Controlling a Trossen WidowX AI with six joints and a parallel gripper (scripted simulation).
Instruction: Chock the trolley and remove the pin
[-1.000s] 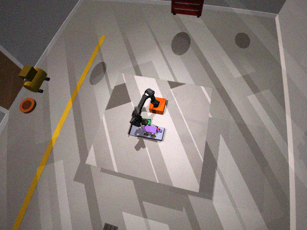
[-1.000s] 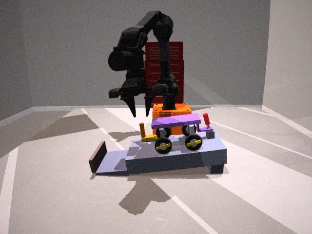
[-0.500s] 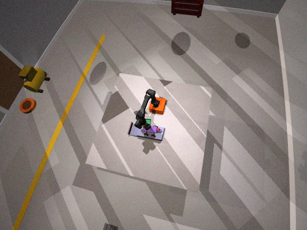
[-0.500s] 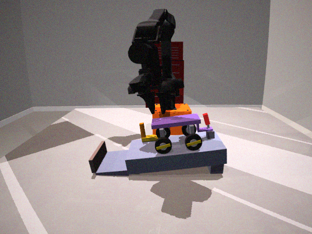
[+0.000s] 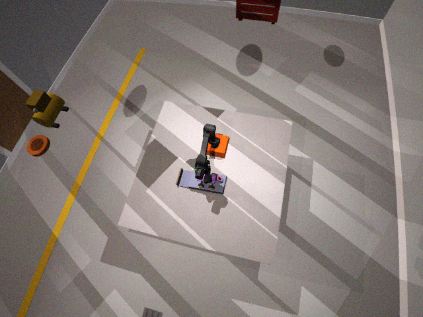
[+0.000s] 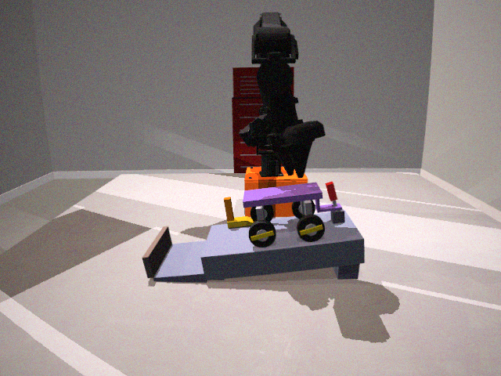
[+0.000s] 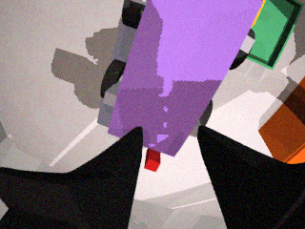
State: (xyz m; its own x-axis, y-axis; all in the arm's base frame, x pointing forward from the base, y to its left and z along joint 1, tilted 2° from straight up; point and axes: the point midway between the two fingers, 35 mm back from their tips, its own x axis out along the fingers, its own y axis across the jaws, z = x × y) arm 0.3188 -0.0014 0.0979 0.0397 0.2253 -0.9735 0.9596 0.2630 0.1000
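Right now the red-headed stop pin is 8 cm to the left of my gripper tip and 5 cm below it. Round my gripper tip: purple trolley: 1 cm ahead, 2 cm to the right, 7 cm below; then ramp: 1 cm ahead, 3 cm to the right, 14 cm below; then yellow chock: 6 cm behind, 11 cm to the right, 10 cm below.
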